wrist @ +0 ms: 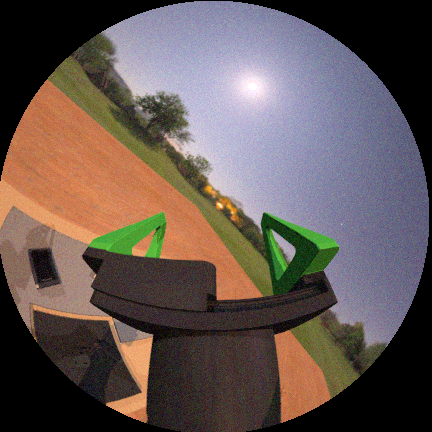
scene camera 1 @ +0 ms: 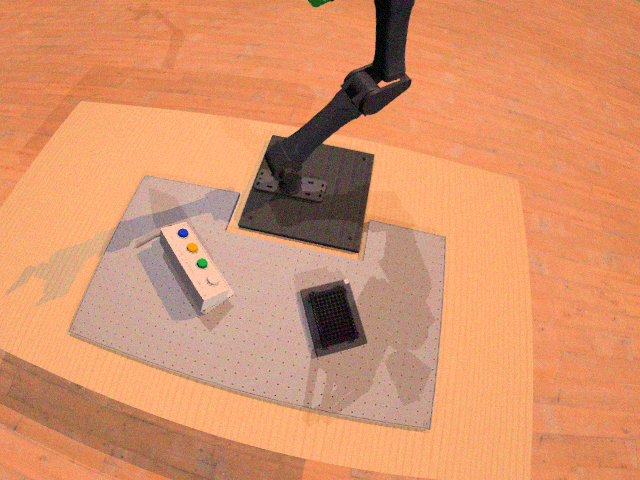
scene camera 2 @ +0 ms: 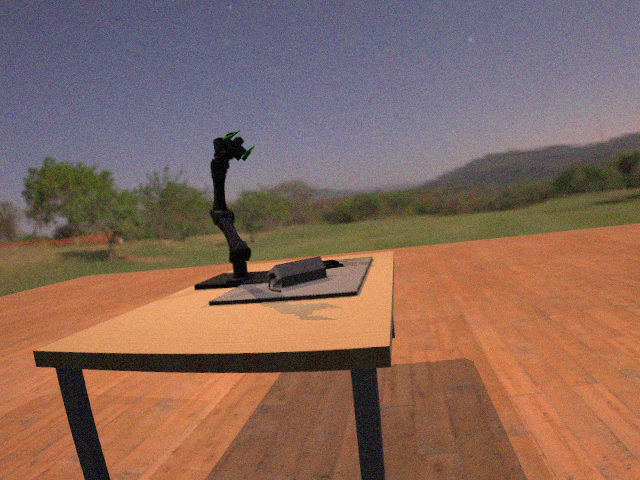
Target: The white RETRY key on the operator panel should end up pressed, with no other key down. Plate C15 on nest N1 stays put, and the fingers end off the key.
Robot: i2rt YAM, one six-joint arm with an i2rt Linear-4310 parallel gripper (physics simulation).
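Frame: origin at the arm's base, x left, y back, z up, level; centimetres.
Where they show: gripper, fingertip midpoint: (wrist: 213,217) (scene camera 2: 246,138); arm's base, origin of the base link: (wrist: 95,356) (scene camera 1: 290,186) (scene camera 2: 241,279).
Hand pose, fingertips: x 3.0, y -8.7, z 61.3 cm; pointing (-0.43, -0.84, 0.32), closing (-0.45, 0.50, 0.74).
Note:
Things, the pixels of their top centre, and the offset from my fingertips. "spot": a spot on its surface instead. Level surfaces: height alone.
- operator panel, middle of its top: (scene camera 1: 186,258) (scene camera 2: 295,260) dx -19.7, dy -21.1, dz -53.4 cm
- white RETRY key, middle of its top: (scene camera 1: 211,278) dx -12.4, dy -24.1, dz -54.3 cm
- Dark plate C15, middle of its top: (scene camera 1: 334,315) (wrist: 42,263) dx +16.1, dy -24.5, dz -59.1 cm
- dark nest N1, surface spot: (scene camera 1: 305,295) spot: dx +8.6, dy -21.1, dz -60.6 cm
- perforated grey board, its level: dz -61.7 cm
- thin bar, surface spot: (scene camera 1: 148,239) spot: dx -36.7, dy -16.8, dz -61.1 cm
- wooden table, its level: dz -63.0 cm
The operator panel (scene camera 1: 188,263) (scene camera 2: 299,271) is a pale, long box with blue, yellow, green and white keys in a row. The white RETRY key (scene camera 1: 212,281) is at its near right end; its height is too small to judge. The panel does not show in the wrist view. Dark plate C15 (scene camera 1: 333,316) (wrist: 43,265) sits flat on the dark nest N1 (scene camera 1: 305,295), right of the panel. My gripper (scene camera 2: 245,139) (wrist: 213,217) is open, its green fingers wide apart with nothing between them, high above the table and far from the keys. In scene camera 1 it is mostly out of frame.
The arm stands on a black base plate (scene camera 1: 330,222) behind the perforated grey board (scene camera 1: 258,330) (scene camera 2: 341,286) that carries the panel and nest. A thin bar (scene camera 1: 148,239) sticks out at the panel's left side. The wooden table (scene camera 1: 485,310) (scene camera 2: 206,330) extends around the board.

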